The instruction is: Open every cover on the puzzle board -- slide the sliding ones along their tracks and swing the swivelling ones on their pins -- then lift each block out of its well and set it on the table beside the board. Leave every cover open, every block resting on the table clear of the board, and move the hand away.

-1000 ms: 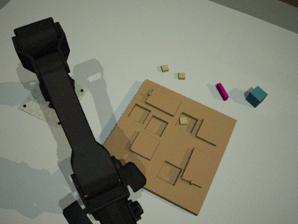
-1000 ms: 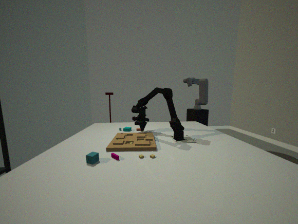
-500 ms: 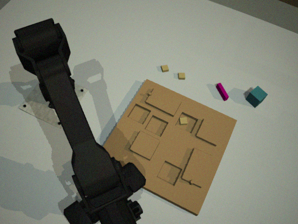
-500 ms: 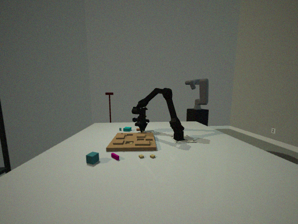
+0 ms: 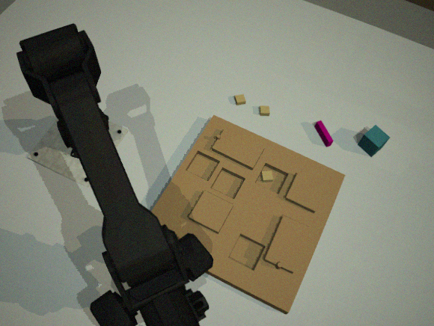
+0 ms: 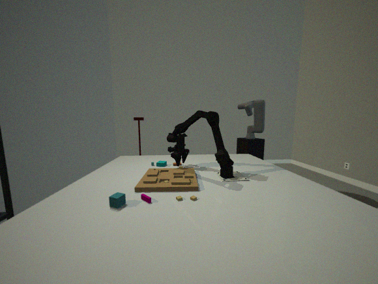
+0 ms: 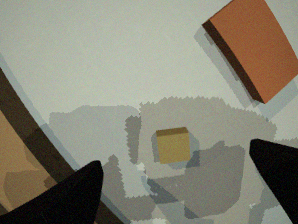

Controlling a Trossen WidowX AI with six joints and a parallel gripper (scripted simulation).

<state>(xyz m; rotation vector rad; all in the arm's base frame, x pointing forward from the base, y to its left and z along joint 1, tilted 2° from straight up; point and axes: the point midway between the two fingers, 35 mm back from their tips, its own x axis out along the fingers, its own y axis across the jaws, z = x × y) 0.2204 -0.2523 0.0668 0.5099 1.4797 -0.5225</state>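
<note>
Now: the tan puzzle board 12 cm ahead of my gripper tip and 22 cm to the left of it. The rest, counted from my gripper tip: orange block: 1 cm ahead, 8 cm to the right, 2 cm below; teal block: 12 cm ahead, 10 cm to the right, 1 cm below; small teal piece: 19 cm ahead, 12 cm to the right, 1 cm below.
</note>
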